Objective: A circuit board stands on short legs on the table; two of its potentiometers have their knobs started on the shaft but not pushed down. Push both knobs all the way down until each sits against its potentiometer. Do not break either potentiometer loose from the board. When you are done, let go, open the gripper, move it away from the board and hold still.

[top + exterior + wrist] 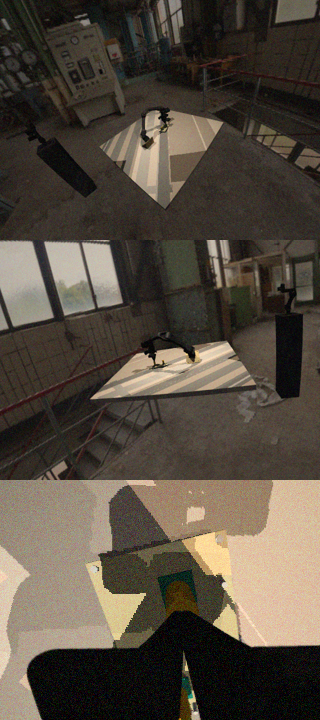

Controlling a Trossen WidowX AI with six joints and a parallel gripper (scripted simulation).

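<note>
The knob lies 9 cm behind my gripper tip, 2 cm below it and 1 cm to the right of it.
</note>
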